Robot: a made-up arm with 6 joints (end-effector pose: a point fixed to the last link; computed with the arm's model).
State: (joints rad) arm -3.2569 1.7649 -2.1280 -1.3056 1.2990 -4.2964
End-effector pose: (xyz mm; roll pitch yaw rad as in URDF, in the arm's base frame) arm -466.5 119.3 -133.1 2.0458 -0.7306 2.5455
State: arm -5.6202 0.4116 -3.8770 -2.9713 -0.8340 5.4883
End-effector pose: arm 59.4 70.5 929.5 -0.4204 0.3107 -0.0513
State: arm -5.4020 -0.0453 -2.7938 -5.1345 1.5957 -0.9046
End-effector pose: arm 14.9 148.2 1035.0 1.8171 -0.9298 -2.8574
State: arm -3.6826 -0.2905 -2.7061 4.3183 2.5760 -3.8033
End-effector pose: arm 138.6 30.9 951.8 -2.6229 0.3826 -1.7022
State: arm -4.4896 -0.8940 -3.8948 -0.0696 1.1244 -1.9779
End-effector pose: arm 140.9 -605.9 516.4 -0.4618 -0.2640 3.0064
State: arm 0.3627 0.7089 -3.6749 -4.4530 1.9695 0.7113
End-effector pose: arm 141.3 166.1 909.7 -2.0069 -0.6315 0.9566
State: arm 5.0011 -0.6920 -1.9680 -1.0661 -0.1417 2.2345
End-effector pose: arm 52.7 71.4 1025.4 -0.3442 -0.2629 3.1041
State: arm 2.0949 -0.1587 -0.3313 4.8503 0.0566 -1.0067
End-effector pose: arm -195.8 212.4 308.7 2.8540 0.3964 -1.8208
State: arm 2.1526 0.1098 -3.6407 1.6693 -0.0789 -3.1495
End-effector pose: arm 137.3 -71.5 991.8 -0.3873 -0.0387 -2.4461
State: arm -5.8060 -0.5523 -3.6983 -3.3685 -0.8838 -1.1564
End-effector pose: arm -335.8 -202.1 806.2 0.2771 0.1005 -0.7896
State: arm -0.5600 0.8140 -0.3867 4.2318 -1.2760 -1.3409
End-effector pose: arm 176.5 -0.5 232.7 1.6696 -0.6052 3.0777
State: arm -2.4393 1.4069 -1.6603 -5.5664 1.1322 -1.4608
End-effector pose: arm -312.4 -308.5 -65.4 -2.1944 -0.0764 -1.6343
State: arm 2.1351 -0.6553 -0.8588 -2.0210 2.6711 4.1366
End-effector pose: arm -7.0 182.5 716.0 -0.6450 1.2559 -1.2411
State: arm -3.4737 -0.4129 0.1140 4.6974 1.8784 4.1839
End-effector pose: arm -75.4 137.8 304.6 -1.2662 -0.2058 -0.4753
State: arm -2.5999 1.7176 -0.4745 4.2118 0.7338 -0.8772
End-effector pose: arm 97.5 67.2 37.2 -2.4639 -0.7990 0.4736
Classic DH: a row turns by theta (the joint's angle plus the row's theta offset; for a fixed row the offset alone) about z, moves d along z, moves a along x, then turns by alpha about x. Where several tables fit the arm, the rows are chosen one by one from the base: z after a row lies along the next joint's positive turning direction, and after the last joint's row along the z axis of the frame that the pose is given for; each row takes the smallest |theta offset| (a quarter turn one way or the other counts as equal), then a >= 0, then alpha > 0; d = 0 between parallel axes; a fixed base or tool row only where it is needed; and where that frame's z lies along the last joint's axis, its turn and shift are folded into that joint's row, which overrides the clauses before.
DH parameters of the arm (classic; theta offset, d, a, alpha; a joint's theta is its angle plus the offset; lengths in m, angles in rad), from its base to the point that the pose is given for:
joint 1: 0 0.351 0 -1.5708
joint 2: -1.3861 0 0.294 0
joint 3: 1.3861 0 0.075 -1.5708
joint 4: 0 0.333 0 1.5708
joint 5: 0 0 0.069 -1.5708
joint 6: 0 0.089 0 0

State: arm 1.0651 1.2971 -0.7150 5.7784 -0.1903 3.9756
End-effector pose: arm 57.9 189.0 -45.1 -3.0821 -0.4205 -2.4454
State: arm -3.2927 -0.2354 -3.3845 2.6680 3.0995 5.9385
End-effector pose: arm 244.7 -70.8 799.6 3.0622 0.4345 -0.2929
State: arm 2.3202 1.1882 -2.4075 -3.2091 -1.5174 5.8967
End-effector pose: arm -359.7 395.7 300.0 3.0870 -0.3005 -0.4129
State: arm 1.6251 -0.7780 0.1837 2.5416 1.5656 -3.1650
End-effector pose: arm -59.9 180.7 344.3 0.6325 -0.9672 -1.5557
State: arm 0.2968 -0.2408 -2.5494 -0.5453 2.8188 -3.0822
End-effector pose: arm 92.0 -22.7 896.7 -2.9635 0.0293 2.8656
